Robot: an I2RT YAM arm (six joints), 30 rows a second.
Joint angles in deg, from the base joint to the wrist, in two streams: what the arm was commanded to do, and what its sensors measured. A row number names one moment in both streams.
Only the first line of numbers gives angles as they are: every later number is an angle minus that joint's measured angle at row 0.
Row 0, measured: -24.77, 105.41, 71.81, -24.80, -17.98, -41.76
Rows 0 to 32, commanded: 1.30, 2.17, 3.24, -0.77, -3.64, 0.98; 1.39, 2.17, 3.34, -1.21, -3.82, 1.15; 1.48, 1.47, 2.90, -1.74, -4.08, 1.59; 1.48, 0.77, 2.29, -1.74, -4.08, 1.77; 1.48, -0.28, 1.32, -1.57, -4.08, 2.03; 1.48, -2.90, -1.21, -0.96, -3.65, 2.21; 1.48, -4.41, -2.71, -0.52, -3.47, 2.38; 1.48, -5.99, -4.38, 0.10, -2.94, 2.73; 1.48, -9.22, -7.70, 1.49, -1.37, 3.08; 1.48, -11.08, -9.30, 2.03, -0.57, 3.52; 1.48, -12.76, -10.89, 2.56, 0.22, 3.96; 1.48, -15.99, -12.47, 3.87, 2.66, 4.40; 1.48, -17.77, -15.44, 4.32, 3.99, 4.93; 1.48, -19.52, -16.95, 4.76, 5.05, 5.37; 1.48, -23.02, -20.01, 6.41, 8.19, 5.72; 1.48, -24.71, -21.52, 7.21, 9.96, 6.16; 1.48, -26.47, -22.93, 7.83, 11.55, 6.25; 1.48, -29.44, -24.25, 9.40, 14.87, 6.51; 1.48, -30.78, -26.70, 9.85, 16.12, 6.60; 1.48, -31.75, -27.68, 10.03, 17.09, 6.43; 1.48, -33.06, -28.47, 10.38, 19.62, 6.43; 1.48, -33.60, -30.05, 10.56, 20.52, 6.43; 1.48, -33.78, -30.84, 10.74, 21.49, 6.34; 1.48, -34.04, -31.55, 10.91, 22.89, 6.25; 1.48, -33.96, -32.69, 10.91, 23.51, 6.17; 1.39, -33.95, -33.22, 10.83, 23.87, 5.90; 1.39, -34.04, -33.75, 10.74, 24.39, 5.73; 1.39, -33.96, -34.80, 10.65, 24.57, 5.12; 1.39, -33.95, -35.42, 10.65, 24.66, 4.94; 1.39, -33.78, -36.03, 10.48, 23.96, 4.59; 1.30, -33.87, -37.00, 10.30, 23.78, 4.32; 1.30, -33.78, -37.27, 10.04, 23.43, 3.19; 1.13, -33.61, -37.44, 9.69, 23.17, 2.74
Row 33, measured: 1.39, -33.38, -35.78, 9.69, 21.58, 4.83
